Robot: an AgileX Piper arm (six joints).
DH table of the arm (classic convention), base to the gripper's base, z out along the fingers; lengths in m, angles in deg. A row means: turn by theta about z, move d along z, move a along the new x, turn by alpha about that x. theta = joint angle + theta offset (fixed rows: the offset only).
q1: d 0.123  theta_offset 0  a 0  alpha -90
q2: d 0  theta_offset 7.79  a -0.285  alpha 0
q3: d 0  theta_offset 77.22  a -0.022  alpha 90
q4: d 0.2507  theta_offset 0  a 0  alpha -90
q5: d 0  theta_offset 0  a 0  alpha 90
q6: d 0.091  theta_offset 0  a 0  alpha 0
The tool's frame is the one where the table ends.
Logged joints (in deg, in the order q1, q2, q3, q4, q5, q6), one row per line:
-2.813 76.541 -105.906 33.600 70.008 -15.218
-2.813 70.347 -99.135 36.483 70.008 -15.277
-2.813 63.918 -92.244 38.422 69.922 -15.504
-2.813 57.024 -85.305 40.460 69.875 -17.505
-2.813 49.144 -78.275 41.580 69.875 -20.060
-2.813 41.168 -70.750 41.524 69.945 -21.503
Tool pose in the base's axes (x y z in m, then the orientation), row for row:
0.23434 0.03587 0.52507 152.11 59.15 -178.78
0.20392 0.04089 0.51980 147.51 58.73 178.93
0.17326 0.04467 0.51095 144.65 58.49 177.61
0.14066 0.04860 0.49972 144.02 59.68 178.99
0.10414 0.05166 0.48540 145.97 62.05 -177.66
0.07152 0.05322 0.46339 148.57 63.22 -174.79
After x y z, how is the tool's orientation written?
As angles about the fixed x, y, z axes (roll, pitch, yaw), in degrees.
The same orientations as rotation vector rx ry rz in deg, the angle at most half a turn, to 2 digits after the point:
-17.91 117.97 30.05
-18.14 117.50 33.57
-18.38 117.09 35.81
-20.50 115.73 36.94
-23.34 113.71 36.33
-24.88 112.90 35.21

